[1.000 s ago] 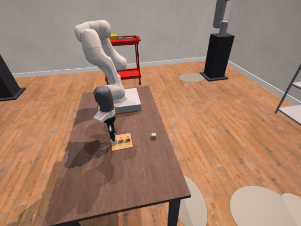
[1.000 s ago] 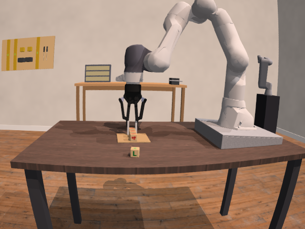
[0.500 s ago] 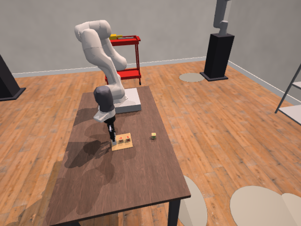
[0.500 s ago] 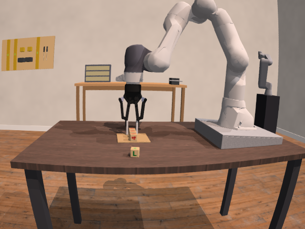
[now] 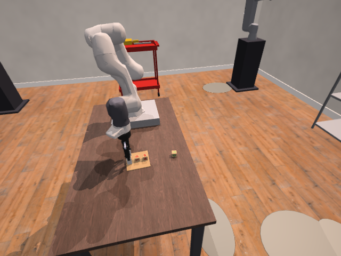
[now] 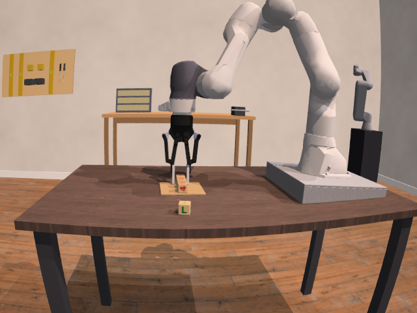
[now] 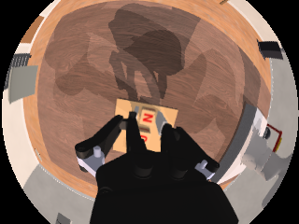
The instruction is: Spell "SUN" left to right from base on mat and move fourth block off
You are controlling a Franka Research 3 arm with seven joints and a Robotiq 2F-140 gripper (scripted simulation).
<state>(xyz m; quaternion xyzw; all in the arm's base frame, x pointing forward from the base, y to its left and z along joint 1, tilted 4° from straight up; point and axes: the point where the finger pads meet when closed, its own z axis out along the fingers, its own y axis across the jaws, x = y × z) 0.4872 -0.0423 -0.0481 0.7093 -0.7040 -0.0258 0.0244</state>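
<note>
Right now the N block is 20 mm below my hand. Round my hand: mat: 50 mm to the left, 40 mm below; then S block: 100 mm to the left, 20 mm below; then U block: 50 mm to the left, 20 mm below.
</note>
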